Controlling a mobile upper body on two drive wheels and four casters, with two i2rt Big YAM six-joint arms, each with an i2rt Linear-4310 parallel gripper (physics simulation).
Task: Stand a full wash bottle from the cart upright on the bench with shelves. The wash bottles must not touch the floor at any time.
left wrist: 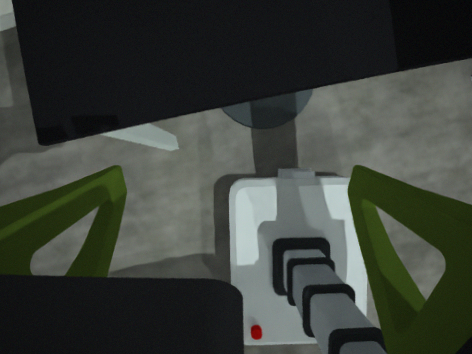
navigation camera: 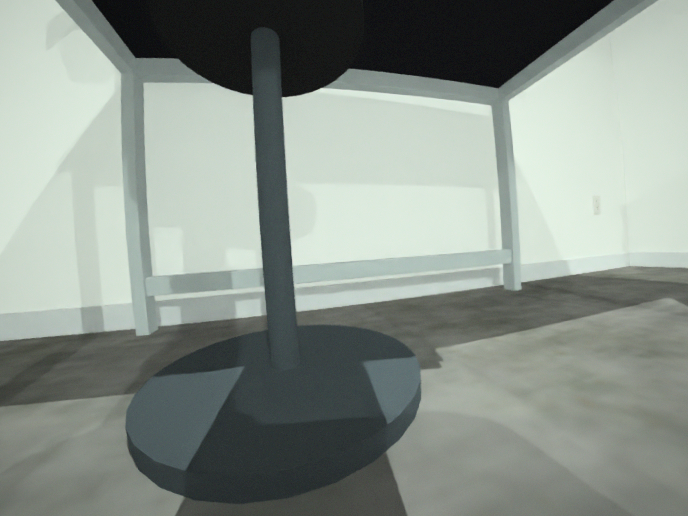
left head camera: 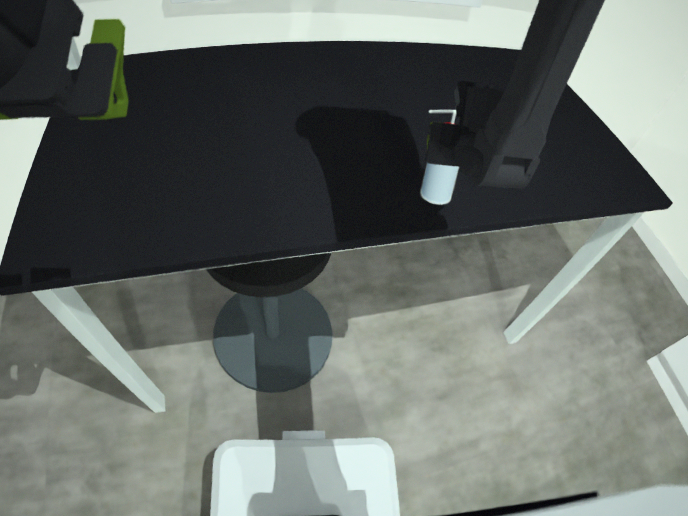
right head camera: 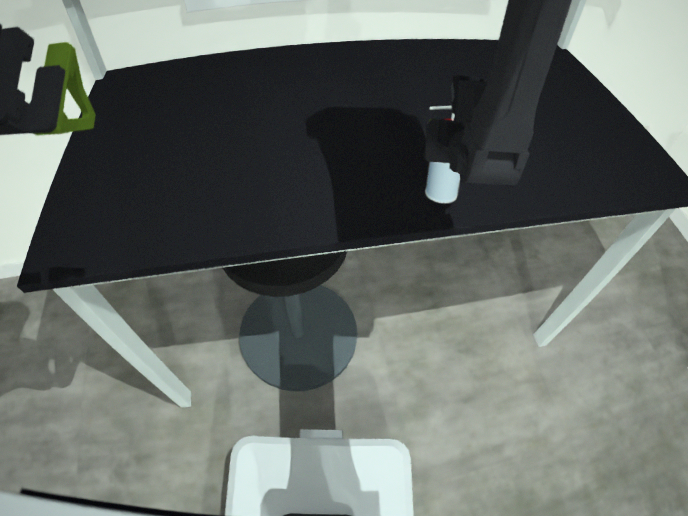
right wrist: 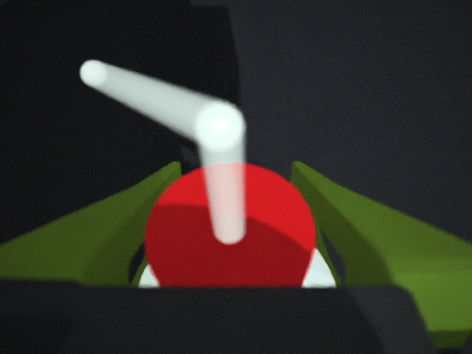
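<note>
The wash bottle [left head camera: 439, 184] [right head camera: 442, 184] [right wrist: 187, 240] has a pale blue-white body, a red cap and a bent white spout. It looks about upright over the black bench top [left head camera: 222, 144] [right head camera: 222, 144] [left wrist: 200, 55] [right wrist: 350, 90], right of the middle and near the front edge. I cannot tell whether its base touches the bench. My right gripper [left head camera: 442, 139] [right head camera: 444, 139] [right wrist: 236, 175] is shut on the bottle just below the cap; its dark parts hide the bottle's upper body. My left gripper [left wrist: 237, 178] is open and empty, at the left of the head views. The cart does not show.
A round stool [left head camera: 272, 280] [right head camera: 286, 280] [navigation camera: 272, 166] stands partly under the bench's front edge. Pale bench legs [left head camera: 572, 277] [right head camera: 602, 280] [navigation camera: 133, 194] rise at both sides. My white base [left head camera: 238, 472] [right head camera: 255, 472] [left wrist: 245, 215] is in front of the stool. A wall stands behind the bench.
</note>
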